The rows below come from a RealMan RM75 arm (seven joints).
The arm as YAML. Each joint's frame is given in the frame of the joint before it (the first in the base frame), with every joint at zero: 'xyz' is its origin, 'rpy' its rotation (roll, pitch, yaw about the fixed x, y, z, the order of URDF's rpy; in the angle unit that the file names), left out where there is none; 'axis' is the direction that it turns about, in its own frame. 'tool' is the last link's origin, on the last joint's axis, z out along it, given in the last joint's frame.
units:
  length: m
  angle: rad
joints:
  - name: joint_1
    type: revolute
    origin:
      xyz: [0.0, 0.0, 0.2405]
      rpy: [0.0, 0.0, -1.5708]
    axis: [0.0, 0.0, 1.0]
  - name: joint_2
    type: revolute
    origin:
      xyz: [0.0, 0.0, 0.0]
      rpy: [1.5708, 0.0, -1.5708]
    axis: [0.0, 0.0, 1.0]
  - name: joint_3
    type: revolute
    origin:
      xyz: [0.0, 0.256, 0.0]
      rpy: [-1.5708, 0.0, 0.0]
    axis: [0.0, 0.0, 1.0]
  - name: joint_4
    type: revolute
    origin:
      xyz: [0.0, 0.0, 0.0]
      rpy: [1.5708, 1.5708, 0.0]
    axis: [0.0, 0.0, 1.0]
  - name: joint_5
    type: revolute
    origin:
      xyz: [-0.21, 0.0, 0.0]
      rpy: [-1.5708, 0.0, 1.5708]
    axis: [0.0, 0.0, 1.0]
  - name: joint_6
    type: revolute
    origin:
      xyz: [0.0, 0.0, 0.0]
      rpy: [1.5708, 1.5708, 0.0]
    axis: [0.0, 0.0, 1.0]
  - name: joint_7
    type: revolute
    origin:
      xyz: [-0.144, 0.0, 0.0]
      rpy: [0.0, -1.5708, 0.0]
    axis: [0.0, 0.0, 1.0]
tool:
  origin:
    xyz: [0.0, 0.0, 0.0]
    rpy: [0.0, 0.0, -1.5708]
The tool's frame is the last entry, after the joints.
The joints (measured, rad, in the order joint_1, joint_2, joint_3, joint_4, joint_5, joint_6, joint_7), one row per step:
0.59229 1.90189 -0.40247 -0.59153 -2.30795 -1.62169 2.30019
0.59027 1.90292 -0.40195 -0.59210 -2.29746 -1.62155 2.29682
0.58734 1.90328 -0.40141 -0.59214 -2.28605 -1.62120 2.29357
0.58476 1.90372 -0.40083 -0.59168 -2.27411 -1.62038 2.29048
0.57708 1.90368 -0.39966 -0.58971 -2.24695 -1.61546 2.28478
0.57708 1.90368 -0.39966 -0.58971 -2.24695 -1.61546 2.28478
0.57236 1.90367 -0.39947 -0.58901 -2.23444 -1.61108 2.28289
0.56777 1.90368 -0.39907 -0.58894 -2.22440 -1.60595 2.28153
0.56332 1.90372 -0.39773 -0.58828 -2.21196 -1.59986 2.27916
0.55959 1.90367 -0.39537 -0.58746 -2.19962 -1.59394 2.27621
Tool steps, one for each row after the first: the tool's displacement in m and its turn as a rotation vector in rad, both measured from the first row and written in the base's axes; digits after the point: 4 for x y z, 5 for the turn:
-0.0005 0.0002 0.0004 0.00804 0.00677 0.00322
-0.0007 0.0002 0.0010 0.01692 0.01390 0.00530
-0.0010 0.0004 0.0015 0.02620 0.02160 0.00727
-0.0006 0.0005 0.0032 0.04925 0.03750 0.00699
-0.0006 0.0005 0.0032 0.04925 0.03750 0.00699
0.0002 0.0003 0.0041 0.06112 0.04354 0.00419
0.0013 0.0002 0.0049 0.07226 0.04730 0.00033
0.0023 0.0004 0.0060 0.08635 0.05265 -0.00308
0.0030 0.0007 0.0072 0.10118 0.05825 -0.00569

